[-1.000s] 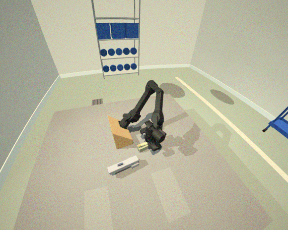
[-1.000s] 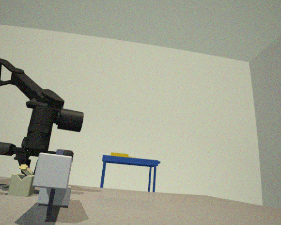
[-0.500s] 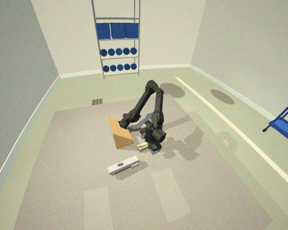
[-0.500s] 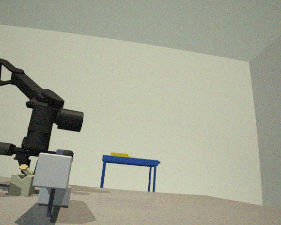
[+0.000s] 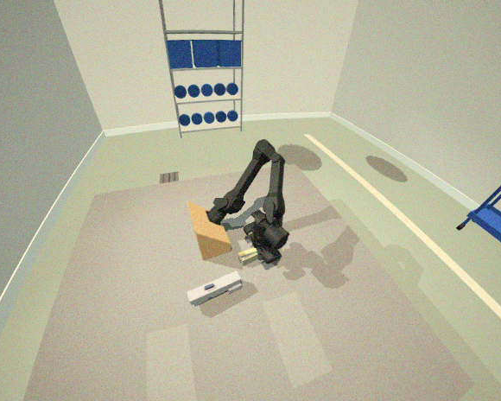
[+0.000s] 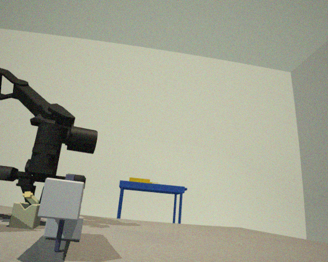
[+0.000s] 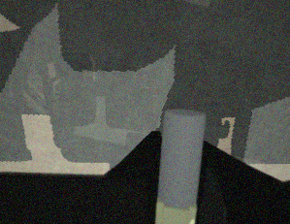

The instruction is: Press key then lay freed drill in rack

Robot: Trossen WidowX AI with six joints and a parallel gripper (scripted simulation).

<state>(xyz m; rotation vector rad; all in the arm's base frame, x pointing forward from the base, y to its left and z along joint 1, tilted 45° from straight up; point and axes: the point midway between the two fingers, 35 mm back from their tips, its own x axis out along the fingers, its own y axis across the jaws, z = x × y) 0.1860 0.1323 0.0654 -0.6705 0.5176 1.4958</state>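
My gripper tip is now 50 mm to the left of the rack block and 10 mm below it. Round my gripper tip: housing 90 mm ahead, 210 mm to the right, 40 mm above; then drill 90 mm ahead, 240 mm to the right, 40 mm above.
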